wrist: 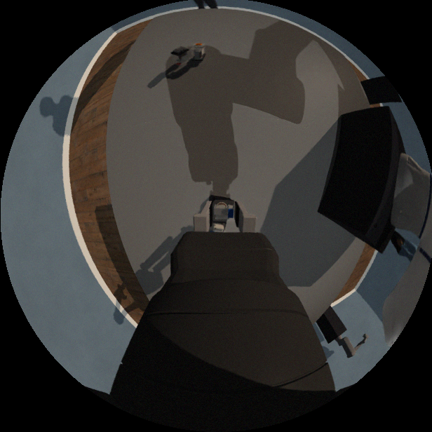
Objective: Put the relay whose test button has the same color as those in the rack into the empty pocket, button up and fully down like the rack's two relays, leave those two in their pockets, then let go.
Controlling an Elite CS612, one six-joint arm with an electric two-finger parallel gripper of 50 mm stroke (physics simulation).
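Note:
My gripper (223,208) is shut on a relay (220,212) with a grey-white body and a blue button on its right side in the wrist view. The pale fingers stand on either side of it. A small whitish part shows just below the relay, and a dark edge shows just above it; I cannot tell whether these belong to the rack. The rack's pockets and its two relays cannot be made out. Another relay (199,52), light grey with an orange mark, stands far off at the upper left of the view.
A small dark object (180,51) with a bit of red near it is beside the orange-marked relay. A large black box-like body (357,167) and pale arm parts fill the right side. The grey table top (145,125) has a wooden edge (89,160) at left. Broad shadows cross it.

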